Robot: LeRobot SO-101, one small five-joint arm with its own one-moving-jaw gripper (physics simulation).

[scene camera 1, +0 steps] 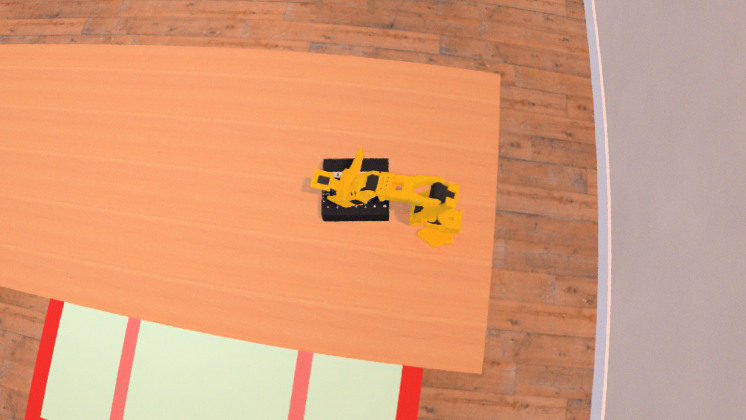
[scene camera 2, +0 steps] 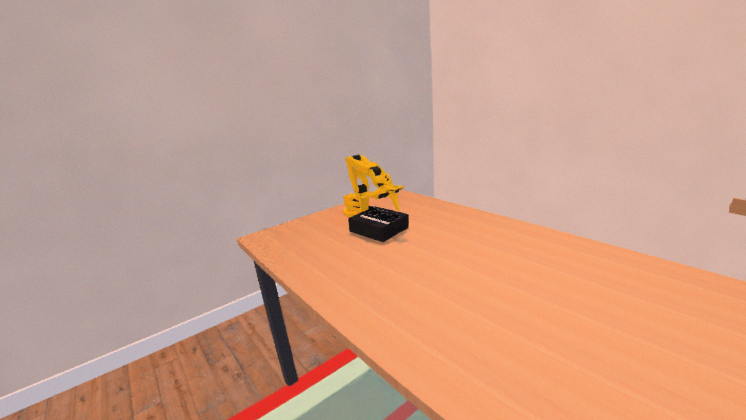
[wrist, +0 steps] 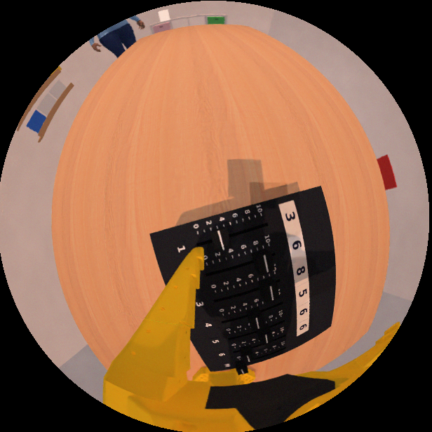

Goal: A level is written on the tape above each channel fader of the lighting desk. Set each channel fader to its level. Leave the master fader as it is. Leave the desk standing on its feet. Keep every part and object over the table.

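Where they show: hand, its tool point: (scene camera 1: 329, 196) (scene camera 2: 397, 210); arm's base, origin of its link: (scene camera 1: 428, 224).
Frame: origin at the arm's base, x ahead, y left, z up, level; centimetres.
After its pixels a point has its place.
The black lighting desk (scene camera 1: 356, 214) {x 17.5, y 1.3, z 5.4 cm} (scene camera 2: 365, 228) {x 20.1, y -12.7, z 3.5 cm} (wrist: 325, 260) lies flat on the table. In the wrist view, its white tape (wrist: 298, 257) reads 3, 6, 8, 5, 6, 6. Channel fader 1 (wrist: 220, 240) stands between marks 2 and 4. Fader 2 (wrist: 266, 263) is between 8 and 10. Fader 3 (wrist: 271, 293) is near its upper end. Faders 4 (wrist: 257, 323), 5 (wrist: 266, 339) and 6 (wrist: 248, 359) are too small to read exactly. The master fader (wrist: 242, 370) is at the far edge. My gripper (scene camera 1: 345, 175) (scene camera 2: 381, 203) (wrist: 299, 288) is open and empty over the desk, the fixed jaw's tip at fader 1's low-number side.
The wooden table (scene camera 1: 182, 208) {x 63.7, y 4.1, z 0.0 cm} (scene camera 2: 495, 292) {x 69.3, y -11.4, z 0.0 cm} (wrist: 150, 150) surrounds the desk, with its right edge behind my arm's base (scene camera 1: 438, 221) {x -1.7, y 0.8, z 6.3 cm} (scene camera 2: 356, 204) {x 0.5, y -1.7, z 4.7 cm} in the overhead view. A person (wrist: 117, 37) stands beyond the far table edge, and a shelf (wrist: 56, 112) is at the left.
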